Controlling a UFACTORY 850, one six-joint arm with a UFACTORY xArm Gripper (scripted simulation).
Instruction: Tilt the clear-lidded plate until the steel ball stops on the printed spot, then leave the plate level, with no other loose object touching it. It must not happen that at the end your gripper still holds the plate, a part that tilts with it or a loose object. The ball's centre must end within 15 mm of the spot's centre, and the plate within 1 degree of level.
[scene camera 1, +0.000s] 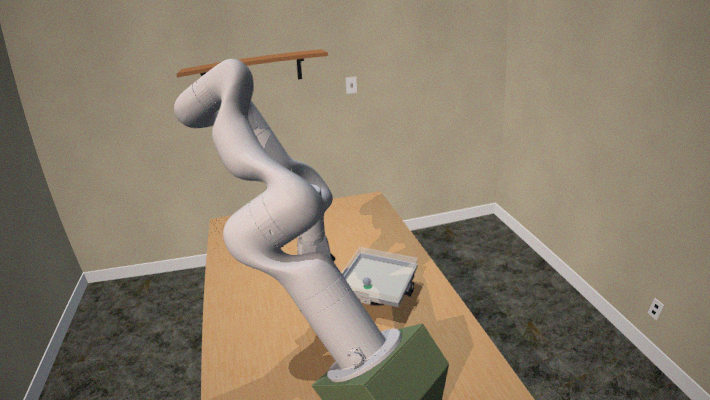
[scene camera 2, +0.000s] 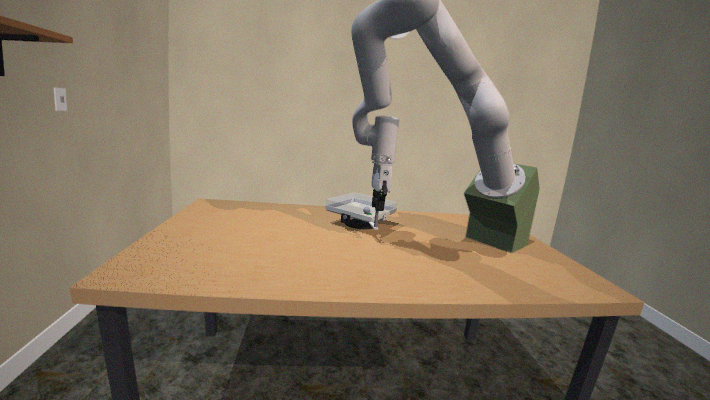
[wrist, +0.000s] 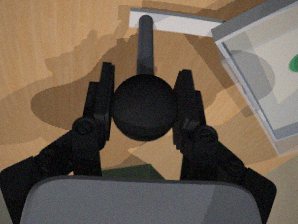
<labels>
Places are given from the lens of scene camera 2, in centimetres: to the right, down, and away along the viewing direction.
my gripper (scene camera 2: 377, 208): 8, 3, 123
plate (scene camera 2: 359, 206): 2, 3, 134
</labels>
